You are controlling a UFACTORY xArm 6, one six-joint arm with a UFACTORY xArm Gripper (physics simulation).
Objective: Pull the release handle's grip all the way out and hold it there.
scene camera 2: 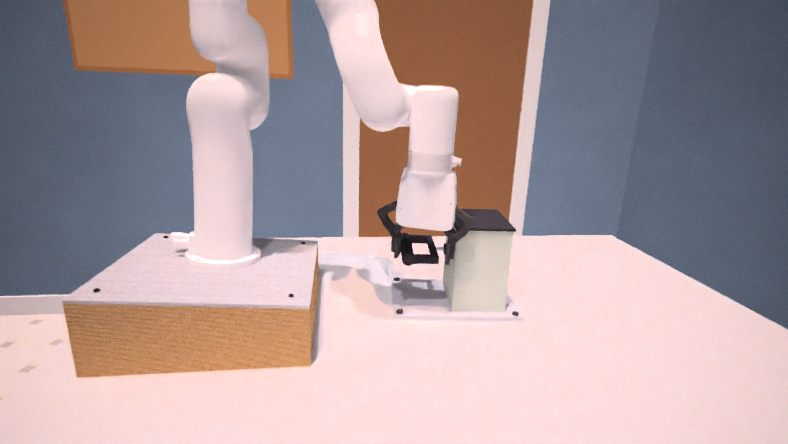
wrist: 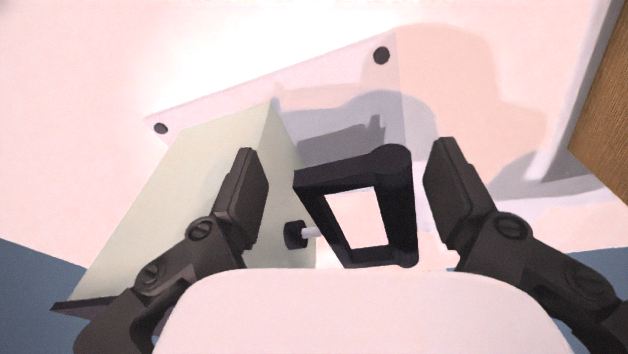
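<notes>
The release handle's grip is a black rectangular frame with a thick bar on the side away from the box. A thin light rod joins it to a black collar on the pale green box. A gap with bare rod shows between frame and collar. My gripper is open around the frame, with one finger on the box side and the other beyond the thick bar. In the wrist view both fingers stand apart from the frame. The frame is not gripped.
The box has a dark lid and stands on a light base plate with dark bolts. The wood-sided robot pedestal stands on the side away from the box. The finger nearest the box is close to its wall.
</notes>
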